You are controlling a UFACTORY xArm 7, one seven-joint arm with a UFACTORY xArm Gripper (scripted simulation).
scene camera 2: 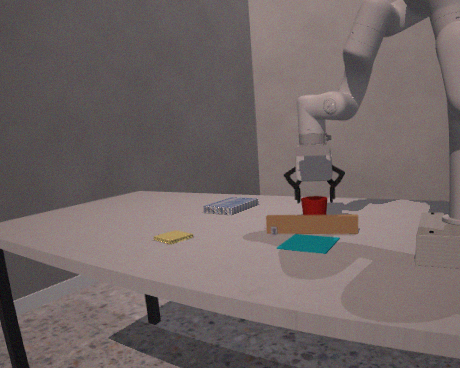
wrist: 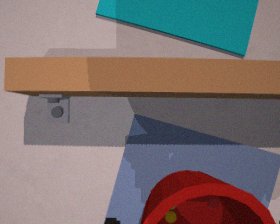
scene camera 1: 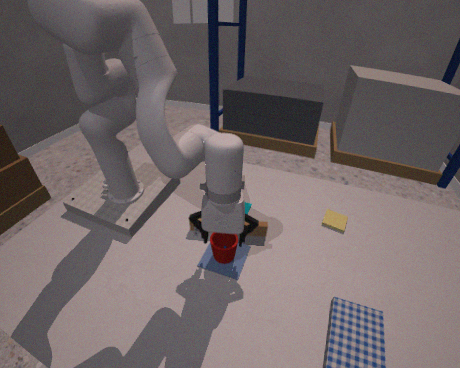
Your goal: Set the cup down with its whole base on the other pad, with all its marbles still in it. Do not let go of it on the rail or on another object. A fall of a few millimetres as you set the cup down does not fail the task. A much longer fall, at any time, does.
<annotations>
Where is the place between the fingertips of the gripper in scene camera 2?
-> At 315,202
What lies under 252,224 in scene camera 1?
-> The gripper.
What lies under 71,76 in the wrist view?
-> A wooden rail.
</annotations>
